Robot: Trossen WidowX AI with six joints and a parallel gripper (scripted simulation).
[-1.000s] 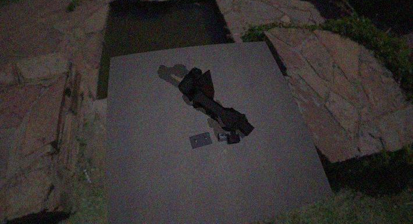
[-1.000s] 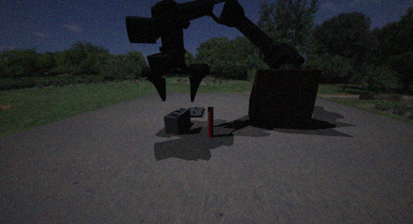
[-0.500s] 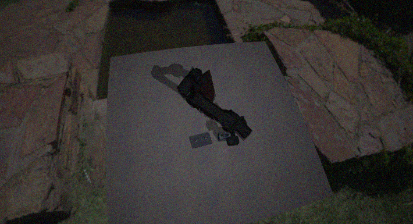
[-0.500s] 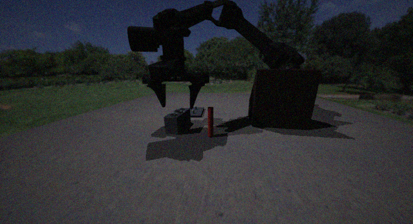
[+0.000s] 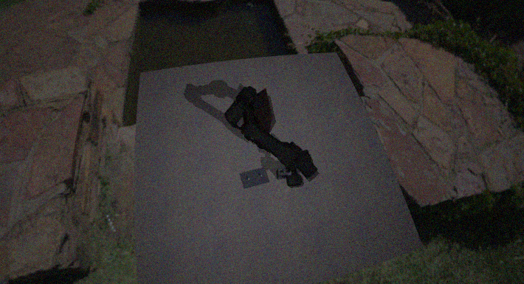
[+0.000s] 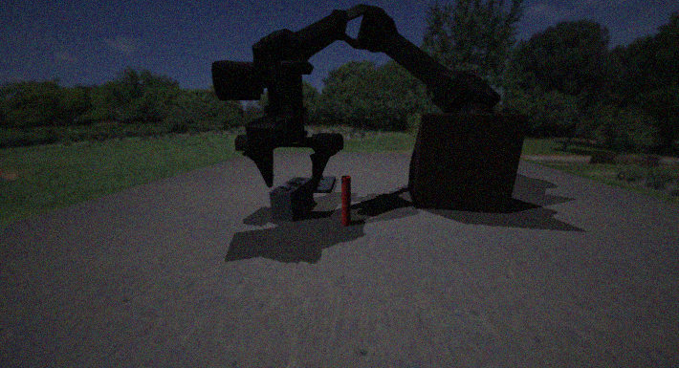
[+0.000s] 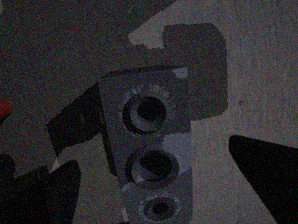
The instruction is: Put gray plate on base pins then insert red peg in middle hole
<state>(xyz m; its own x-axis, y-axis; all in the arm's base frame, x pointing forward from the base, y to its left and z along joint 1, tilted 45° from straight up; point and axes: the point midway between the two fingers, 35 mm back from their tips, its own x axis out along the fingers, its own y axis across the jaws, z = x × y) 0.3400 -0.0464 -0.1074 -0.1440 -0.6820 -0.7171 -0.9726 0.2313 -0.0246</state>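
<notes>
Now: the gray plate right at my gripper tip. Round my gripper tip: base (3 cm behind, 15 cm to the right, 3 cm below); then red peg (10 cm behind, 5 cm to the left).
</notes>
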